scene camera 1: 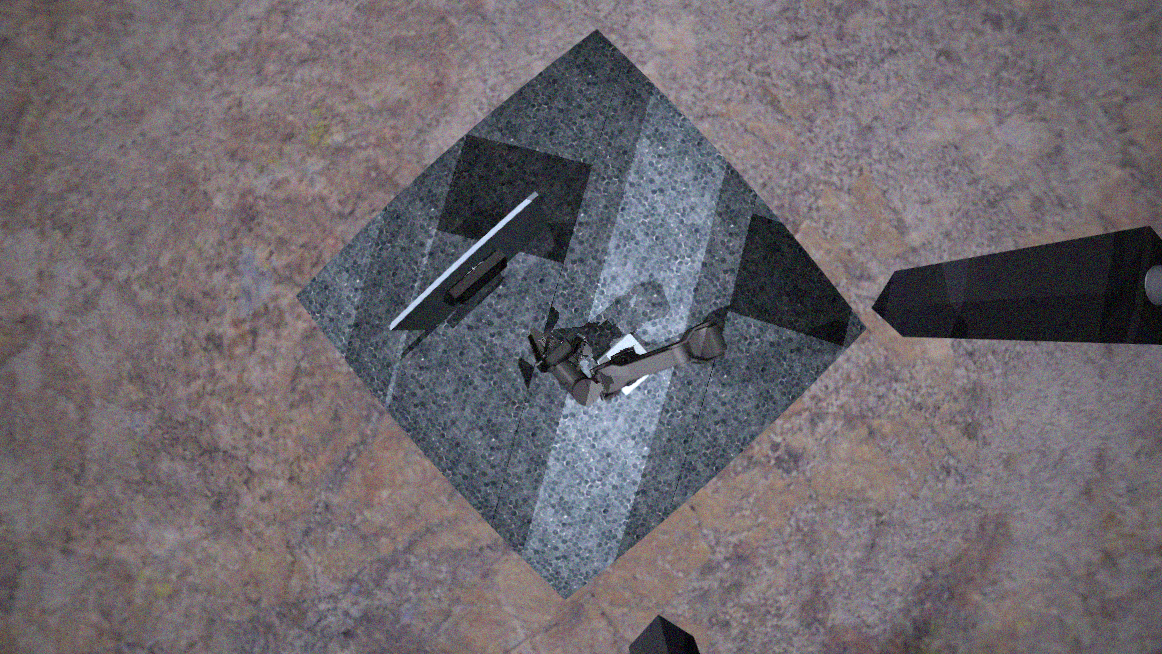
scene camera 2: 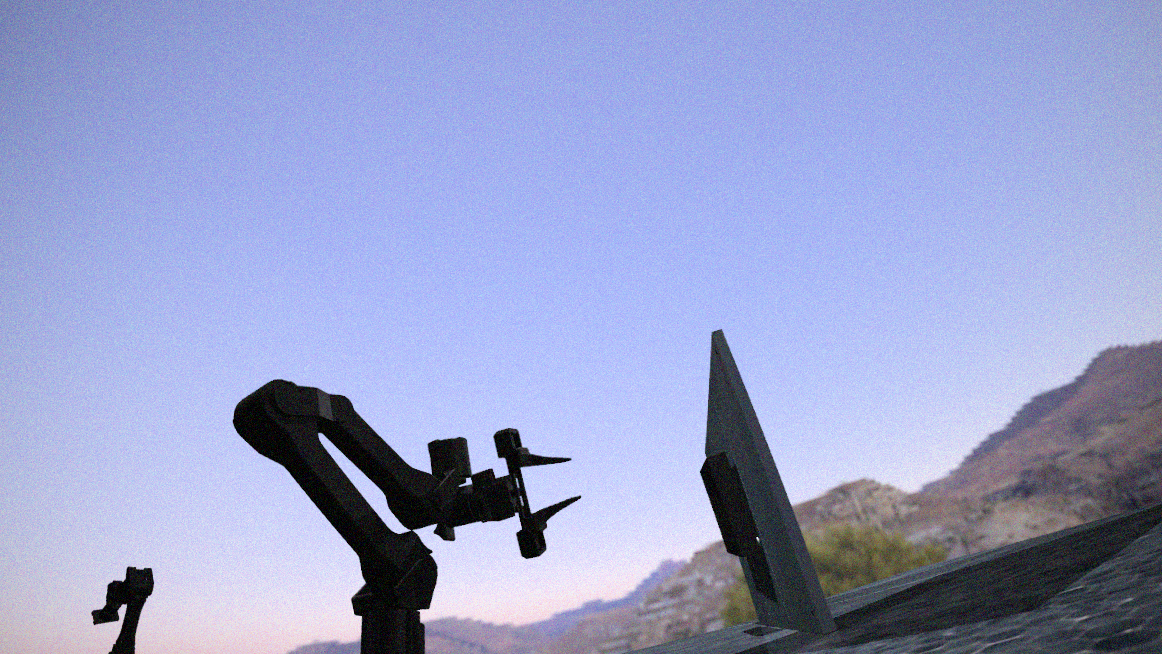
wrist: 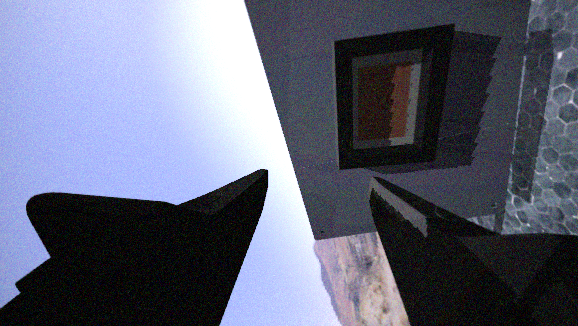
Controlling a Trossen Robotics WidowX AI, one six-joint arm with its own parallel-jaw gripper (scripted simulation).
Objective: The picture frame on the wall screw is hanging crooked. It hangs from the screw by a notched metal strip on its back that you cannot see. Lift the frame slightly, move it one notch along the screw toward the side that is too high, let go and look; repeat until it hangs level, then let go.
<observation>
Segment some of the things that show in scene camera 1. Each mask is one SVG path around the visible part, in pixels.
The gripper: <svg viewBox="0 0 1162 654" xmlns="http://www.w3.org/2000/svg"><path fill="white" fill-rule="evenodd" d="M532 327L527 337L536 364L542 361L536 368L541 373L551 372L559 381L558 384L566 389L583 374L581 370L583 367L580 365L580 361L583 359L583 355L590 355L592 352L589 342L586 339L574 337L571 342L567 339L559 346L563 340L552 340Z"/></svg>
A picture frame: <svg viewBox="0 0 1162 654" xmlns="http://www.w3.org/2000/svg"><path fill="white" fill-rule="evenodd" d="M500 249L497 249L484 262L478 264L474 270L472 269L466 274L465 278L449 291L456 301L464 304L508 267L506 255Z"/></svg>
</observation>
